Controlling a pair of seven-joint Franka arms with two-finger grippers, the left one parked.
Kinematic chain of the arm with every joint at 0, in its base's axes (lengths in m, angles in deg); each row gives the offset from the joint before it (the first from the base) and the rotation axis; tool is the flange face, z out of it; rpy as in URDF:
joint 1: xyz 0 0 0.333 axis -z
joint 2: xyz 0 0 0 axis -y
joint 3: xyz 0 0 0.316 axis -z
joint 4: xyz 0.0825 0 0 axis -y
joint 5: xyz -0.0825 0 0.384 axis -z
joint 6: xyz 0 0 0 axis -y
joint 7: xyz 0.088 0 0 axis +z
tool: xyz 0 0 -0.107 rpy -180 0 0
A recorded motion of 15 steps. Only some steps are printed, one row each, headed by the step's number.
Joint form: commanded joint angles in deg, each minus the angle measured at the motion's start. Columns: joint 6, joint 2, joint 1, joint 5, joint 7, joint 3, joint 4.
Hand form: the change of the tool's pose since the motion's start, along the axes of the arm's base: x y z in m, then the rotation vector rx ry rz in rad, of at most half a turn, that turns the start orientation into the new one. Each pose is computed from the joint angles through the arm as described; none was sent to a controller.
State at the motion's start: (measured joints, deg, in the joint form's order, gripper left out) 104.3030 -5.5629 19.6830 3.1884 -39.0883 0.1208 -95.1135
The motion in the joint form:
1: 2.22 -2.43 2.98 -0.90 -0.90 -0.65 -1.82
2: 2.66 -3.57 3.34 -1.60 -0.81 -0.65 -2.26
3: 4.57 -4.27 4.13 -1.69 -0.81 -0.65 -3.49
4: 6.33 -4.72 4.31 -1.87 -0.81 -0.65 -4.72
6: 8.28 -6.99 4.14 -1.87 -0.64 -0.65 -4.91
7: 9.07 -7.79 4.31 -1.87 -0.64 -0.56 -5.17
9: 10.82 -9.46 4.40 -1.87 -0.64 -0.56 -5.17
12: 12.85 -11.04 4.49 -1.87 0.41 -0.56 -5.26
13: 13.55 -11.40 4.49 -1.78 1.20 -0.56 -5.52
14: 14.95 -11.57 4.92 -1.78 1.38 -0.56 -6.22
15: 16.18 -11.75 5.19 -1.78 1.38 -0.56 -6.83
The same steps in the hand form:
1: -0.0002 -0.0250 -0.0375 0.0292 0.0260 -0.0581
2: 0.0016 -0.0289 -0.0527 0.0475 0.0404 -0.0658
3: 0.0006 -0.0374 -0.0676 0.0497 0.0397 -0.0792
4: 0.0009 -0.0393 -0.0799 0.0523 0.0372 -0.0826
6: 0.0089 -0.0407 -0.1031 0.0560 0.0455 -0.0761
7: 0.0098 -0.0441 -0.1127 0.0577 0.0498 -0.0804
9: 0.0150 -0.0474 -0.1284 0.0577 0.0483 -0.0813
12: 0.0198 -0.0505 -0.1435 0.0556 0.0430 -0.0638
13: 0.0205 -0.0509 -0.1485 0.0537 0.0429 -0.0491
14: 0.0187 -0.0552 -0.1540 0.0505 0.0342 -0.0528
15: 0.0176 -0.0579 -0.1590 0.0479 0.0269 -0.0569

